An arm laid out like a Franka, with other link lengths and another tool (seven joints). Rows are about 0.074 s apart.
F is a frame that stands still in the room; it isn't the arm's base.
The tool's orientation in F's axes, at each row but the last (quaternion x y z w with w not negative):
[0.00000, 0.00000, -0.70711, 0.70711]
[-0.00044, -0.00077, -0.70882, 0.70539]
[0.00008, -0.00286, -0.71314, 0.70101]
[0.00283, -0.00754, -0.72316, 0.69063]
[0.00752, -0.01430, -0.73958, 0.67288]
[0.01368, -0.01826, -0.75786, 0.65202]
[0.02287, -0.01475, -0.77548, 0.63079]
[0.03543, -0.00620, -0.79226, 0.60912]
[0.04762, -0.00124, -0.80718, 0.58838]
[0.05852, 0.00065, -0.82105, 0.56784]
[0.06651, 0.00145, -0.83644, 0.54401]
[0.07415, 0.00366, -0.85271, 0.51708]
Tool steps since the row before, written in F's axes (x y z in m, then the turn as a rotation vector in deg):
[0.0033, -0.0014, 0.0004, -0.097, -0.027, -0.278]
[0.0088, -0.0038, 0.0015, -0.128, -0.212, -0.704]
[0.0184, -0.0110, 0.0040, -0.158, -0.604, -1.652]
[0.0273, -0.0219, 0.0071, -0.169, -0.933, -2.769]
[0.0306, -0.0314, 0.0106, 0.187, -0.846, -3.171]
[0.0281, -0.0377, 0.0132, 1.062, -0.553, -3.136]
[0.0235, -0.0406, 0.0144, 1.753, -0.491, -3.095]
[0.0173, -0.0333, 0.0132, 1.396, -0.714, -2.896]
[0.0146, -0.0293, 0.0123, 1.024, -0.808, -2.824]
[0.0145, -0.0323, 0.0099, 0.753, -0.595, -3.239]
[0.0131, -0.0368, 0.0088, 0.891, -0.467, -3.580]
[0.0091, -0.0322, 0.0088, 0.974, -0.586, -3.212]
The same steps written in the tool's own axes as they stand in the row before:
[0.0014, 0.0033, 0.0004, 0.027, -0.097, -0.278]
[0.0038, 0.0088, 0.0015, 0.211, -0.127, -0.704]
[0.0107, 0.0186, 0.0039, 0.600, -0.155, -1.654]
[0.0207, 0.0284, 0.0065, 0.922, -0.167, -2.773]
[0.0285, 0.0337, 0.0093, 0.799, 0.166, -3.184]
[0.0331, 0.0340, 0.0116, 0.379, 0.989, -3.185]
[0.0347, 0.0320, 0.0134, 0.177, 1.654, -3.182]
[0.0271, 0.0260, 0.0132, 0.474, 1.377, -2.954]
[0.0225, 0.0236, 0.0127, 0.670, 1.057, -2.848]
[0.0241, 0.0256, 0.0106, 0.606, 0.702, -3.248]
[0.0273, 0.0276, 0.0100, 0.473, 0.751, -3.611]
[0.0231, 0.0236, 0.0103, 0.492, 0.906, -3.247]

